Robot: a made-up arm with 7 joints.
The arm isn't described. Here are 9 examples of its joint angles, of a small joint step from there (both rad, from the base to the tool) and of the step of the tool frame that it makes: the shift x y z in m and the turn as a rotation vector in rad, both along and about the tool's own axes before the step.
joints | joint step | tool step
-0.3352 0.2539 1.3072 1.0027 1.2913 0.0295 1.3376 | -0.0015 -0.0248 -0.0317 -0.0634 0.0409 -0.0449 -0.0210 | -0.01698 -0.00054 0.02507 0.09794 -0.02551 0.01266
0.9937 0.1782 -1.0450 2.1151 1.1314 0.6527 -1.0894 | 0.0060 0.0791 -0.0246 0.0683 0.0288 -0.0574 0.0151 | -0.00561 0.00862 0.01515 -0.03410 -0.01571 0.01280
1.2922 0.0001 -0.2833 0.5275 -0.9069 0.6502 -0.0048 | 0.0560 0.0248 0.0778 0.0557 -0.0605 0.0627 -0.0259 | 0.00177 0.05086 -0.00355 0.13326 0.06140 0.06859
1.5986 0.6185 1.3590 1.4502 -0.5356 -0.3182 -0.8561 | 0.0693 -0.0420 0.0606 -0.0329 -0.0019 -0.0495 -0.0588 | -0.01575 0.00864 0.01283 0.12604 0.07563 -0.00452
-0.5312 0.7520 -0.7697 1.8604 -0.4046 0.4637 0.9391 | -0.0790 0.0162 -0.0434 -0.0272 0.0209 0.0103 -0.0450 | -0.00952 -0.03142 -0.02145 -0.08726 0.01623 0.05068
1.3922 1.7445 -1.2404 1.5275 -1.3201 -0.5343 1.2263 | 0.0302 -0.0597 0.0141 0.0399 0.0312 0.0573 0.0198 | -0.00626 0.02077 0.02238 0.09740 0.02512 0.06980
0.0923 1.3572 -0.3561 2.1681 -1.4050 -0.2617 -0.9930 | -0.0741 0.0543 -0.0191 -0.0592 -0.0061 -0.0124 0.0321 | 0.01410 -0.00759 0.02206 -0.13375 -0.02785 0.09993
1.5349 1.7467 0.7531 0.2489 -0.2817 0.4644 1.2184 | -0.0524 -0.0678 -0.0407 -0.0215 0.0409 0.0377 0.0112 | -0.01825 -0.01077 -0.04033 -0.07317 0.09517 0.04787
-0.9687 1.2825 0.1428 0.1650 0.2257 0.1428 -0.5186 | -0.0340 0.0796 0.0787 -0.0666 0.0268 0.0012 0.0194 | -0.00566 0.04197 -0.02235 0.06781 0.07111 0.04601
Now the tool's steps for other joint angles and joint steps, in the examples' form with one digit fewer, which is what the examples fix.
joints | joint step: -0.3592 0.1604 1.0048 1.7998 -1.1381 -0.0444 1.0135 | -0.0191 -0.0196 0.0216 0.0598 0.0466 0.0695 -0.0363
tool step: -0.0006 0.0005 0.0145 0.0738 0.0079 0.0781
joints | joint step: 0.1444 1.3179 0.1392 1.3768 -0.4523 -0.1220 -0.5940 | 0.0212 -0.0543 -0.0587 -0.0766 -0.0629 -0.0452 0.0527
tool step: -0.0056 -0.0280 0.0216 -0.1343 -0.0041 -0.0055
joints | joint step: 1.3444 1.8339 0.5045 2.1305 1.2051 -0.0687 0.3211 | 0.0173 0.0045 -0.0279 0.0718 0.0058 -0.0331 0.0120
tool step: 0.0054 -0.0184 -0.0053 -0.0810 -0.0477 -0.0025
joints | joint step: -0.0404 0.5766 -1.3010 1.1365 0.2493 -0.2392 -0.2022 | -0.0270 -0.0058 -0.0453 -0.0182 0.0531 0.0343 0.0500
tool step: -0.0104 -0.0211 0.0078 -0.0947 0.0787 0.0467
